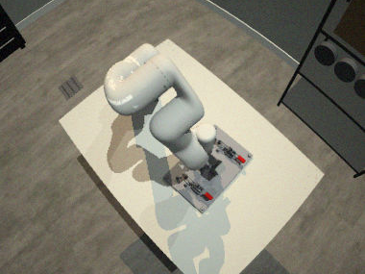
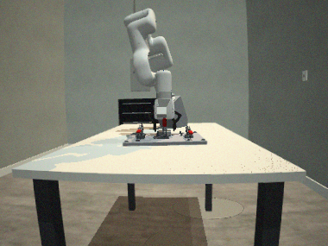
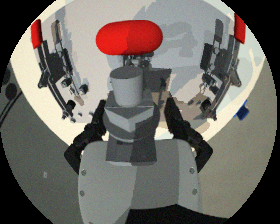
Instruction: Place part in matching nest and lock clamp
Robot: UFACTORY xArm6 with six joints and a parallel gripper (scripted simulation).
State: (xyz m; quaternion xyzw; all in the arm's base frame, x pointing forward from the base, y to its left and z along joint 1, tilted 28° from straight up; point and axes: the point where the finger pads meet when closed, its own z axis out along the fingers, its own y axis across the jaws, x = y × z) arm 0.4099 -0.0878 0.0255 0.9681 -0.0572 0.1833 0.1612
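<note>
Right now the grey block part is 10 mm below my hand. Round my hand: grey fixture plate (50 mm ahead, 40 mm below, 10 mm to the right).
</note>
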